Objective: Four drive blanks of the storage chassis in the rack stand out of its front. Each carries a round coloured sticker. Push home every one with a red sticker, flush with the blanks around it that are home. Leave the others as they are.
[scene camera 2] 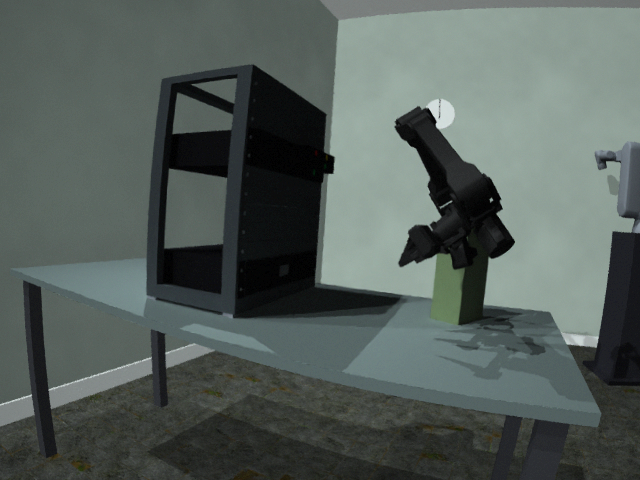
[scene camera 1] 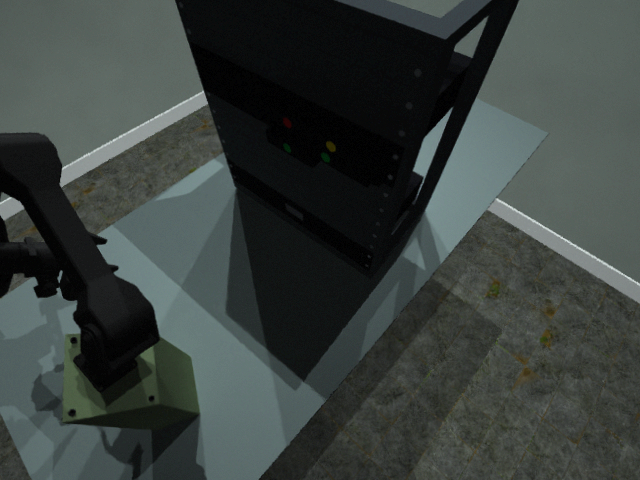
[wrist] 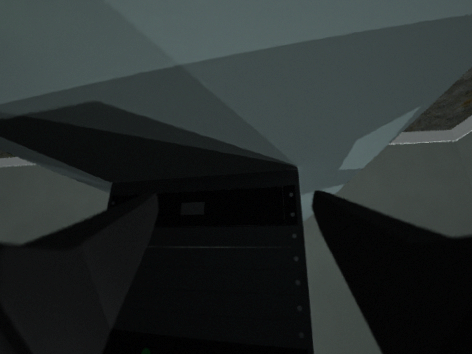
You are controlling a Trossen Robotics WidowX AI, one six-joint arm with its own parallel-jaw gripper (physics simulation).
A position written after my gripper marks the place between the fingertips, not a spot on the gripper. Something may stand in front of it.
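Observation:
There is a rack (scene camera 1: 391,78) in the scene. Scene camera 2 shows me the rack (scene camera 2: 269,252) as well, and from the wrist I can see the rack (wrist: 226,259) too. As for myself, I find my gripper (scene camera 2: 407,263), and it is also my gripper (scene camera 1: 112,254) that scene camera 1 shows. The wrist view, too, gives me my gripper (wrist: 236,199).

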